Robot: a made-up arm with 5 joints.
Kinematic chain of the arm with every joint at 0, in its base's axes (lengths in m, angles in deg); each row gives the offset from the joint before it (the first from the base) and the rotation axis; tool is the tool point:
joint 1: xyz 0 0 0.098 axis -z
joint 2: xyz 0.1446 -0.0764 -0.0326 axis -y
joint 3: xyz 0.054 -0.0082 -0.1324 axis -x
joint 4: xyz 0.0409 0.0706 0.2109 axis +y
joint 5: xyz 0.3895 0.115 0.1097 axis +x
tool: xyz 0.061 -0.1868 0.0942
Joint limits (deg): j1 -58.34..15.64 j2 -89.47..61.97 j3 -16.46..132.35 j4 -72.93..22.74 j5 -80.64..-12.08
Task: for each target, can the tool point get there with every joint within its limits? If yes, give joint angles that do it. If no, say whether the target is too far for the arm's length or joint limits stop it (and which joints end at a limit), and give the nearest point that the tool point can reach.
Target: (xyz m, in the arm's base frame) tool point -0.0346 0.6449 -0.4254
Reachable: yes | joints -48.81 -30.01 94.08 -4.47 -37.64
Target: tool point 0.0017 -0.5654 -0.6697
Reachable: no: joint limits stop it (at a limit: joint 1, joint 2, joint 3, joint 4, joint 5) | nearest point -0.1889 -0.3326 -0.5695 | short by 0.317 m
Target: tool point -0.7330 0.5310 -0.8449
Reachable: no: too far | nearest point -0.4178 0.3644 -0.5674 | short by 0.452 m
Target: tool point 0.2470 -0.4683 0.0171
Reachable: no: joint limits stop it (at a limit: joint 1, joint 2, joint 3, joint 4, joint 5) | nearest point 0.6043 -0.4441 0.0737 | short by 0.363 m
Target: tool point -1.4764 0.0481 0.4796
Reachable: no: too far | nearest point -0.7250 0.0236 0.1265 | short by 0.831 m
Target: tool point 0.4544 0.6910 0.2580
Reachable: yes | joints -16.29 49.69 88.71 -13.44 -47.00
